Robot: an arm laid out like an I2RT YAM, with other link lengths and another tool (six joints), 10 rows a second.
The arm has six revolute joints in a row. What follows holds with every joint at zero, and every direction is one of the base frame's.
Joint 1 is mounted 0.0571 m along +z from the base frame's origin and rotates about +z.
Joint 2 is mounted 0.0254 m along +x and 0.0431 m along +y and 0.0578 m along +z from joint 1 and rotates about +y.
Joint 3 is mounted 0.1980 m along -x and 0.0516 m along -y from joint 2 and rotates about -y.
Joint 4 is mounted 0.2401 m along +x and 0.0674 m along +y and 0.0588 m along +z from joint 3 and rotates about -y.
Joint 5 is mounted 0.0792 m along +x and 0.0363 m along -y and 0.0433 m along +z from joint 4 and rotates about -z.
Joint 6 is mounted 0.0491 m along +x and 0.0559 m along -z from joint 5 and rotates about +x.
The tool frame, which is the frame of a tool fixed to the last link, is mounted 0.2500 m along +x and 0.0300 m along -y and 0.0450 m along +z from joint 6; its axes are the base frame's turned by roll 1.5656, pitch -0.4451 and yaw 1.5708 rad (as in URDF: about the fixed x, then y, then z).
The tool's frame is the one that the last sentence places.
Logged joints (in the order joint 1, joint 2, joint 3, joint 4, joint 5, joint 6), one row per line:
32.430, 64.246, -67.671, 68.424, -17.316, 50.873
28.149, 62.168, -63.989, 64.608, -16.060, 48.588
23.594, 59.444, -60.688, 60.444, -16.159, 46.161
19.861, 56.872, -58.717, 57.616, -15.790, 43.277
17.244, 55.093, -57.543, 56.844, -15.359, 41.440
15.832, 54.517, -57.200, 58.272, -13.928, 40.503
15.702, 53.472, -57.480, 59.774, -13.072, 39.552
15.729, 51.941, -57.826, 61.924, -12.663, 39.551
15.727, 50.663, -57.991, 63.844, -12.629, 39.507
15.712, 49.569, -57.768, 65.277, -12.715, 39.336
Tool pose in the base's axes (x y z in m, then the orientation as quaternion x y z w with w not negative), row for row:
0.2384, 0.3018, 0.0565, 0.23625, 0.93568, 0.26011, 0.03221
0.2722, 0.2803, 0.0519, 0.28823, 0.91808, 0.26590, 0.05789
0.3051, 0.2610, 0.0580, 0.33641, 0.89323, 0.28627, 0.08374
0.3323, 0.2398, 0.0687, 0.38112, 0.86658, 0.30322, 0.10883
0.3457, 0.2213, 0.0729, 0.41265, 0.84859, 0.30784, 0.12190
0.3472, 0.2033, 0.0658, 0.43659, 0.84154, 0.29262, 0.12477
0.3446, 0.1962, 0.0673, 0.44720, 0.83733, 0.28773, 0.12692
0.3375, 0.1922, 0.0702, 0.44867, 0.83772, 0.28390, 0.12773
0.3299, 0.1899, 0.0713, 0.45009, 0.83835, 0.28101, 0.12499
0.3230, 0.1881, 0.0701, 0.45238, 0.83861, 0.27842, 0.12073
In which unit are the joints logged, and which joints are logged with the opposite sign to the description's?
The joints are logged in degrees. Opposite sign: joint 3, joint 4, joint 6.
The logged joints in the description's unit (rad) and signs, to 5 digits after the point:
0.56601, 1.12130, 1.18108, -1.19422, -0.30222, -0.88790
0.49129, 1.08504, 1.11682, -1.12762, -0.28030, -0.84802
0.41179, 1.03749, 1.05921, -1.05495, -0.28203, -0.80566
0.34664, 0.99260, 1.02480, -1.00559, -0.27559, -0.75533
0.30096, 0.96155, 1.00431, -0.99211, -0.26807, -0.72326
0.27632, 0.95150, 0.99833, -1.01704, -0.24309, -0.70691
0.27405, 0.93326, 1.00322, -1.04325, -0.22815, -0.69031
0.27452, 0.90654, 1.00925, -1.08078, -0.22101, -0.69030
0.27449, 0.88424, 1.01213, -1.11429, -0.22042, -0.68953
0.27423, 0.86514, 1.00824, -1.13930, -0.22192, -0.68654

